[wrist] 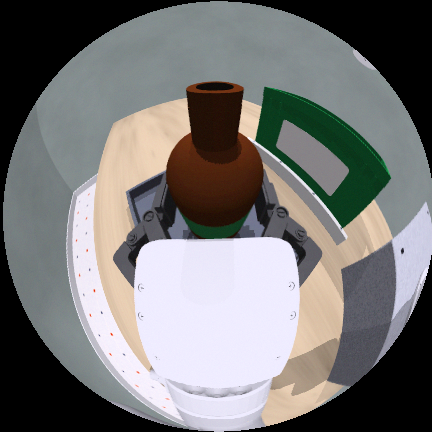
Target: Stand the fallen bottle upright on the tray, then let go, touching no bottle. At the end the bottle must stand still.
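Frame: origin at the arm's base, x ahead, y left, z up, level; millimetres.
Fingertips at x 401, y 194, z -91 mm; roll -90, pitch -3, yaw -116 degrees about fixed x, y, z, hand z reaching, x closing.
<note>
A point is followed by its place in that frame.
A brown bottle [215, 175] @(x 363, y 213, z -47 mm) with a green label band is in the middle of the wrist view, neck toward the top and its open mouth showing. It looks roughly upright. My gripper [214, 179] @(x 401, y 194, z -91 mm) is shut on the bottle, with one dark finger on each side of its body. The blue-grey tray [146, 198] @(x 499, y 278, z -182 mm) lies beneath and behind the bottle, and parts of it show on both sides. The bottle's base is hidden behind the white gripper housing, so I cannot tell whether it touches the tray.
A green crate [362, 186] @(x 302, y -1, z -69 mm) with a grey panel stands at the upper right, behind a pale narrow rail [327, 217] @(x 311, y 12, z -165 mm). A white board with red and dark dots [83, 260] runs along the left. A dark grey surface [367, 310] @(x 125, y 74, z -121 mm) is at the lower right. The wooden table [125, 145] @(x 787, y 326, z -187 mm) lies between them.
</note>
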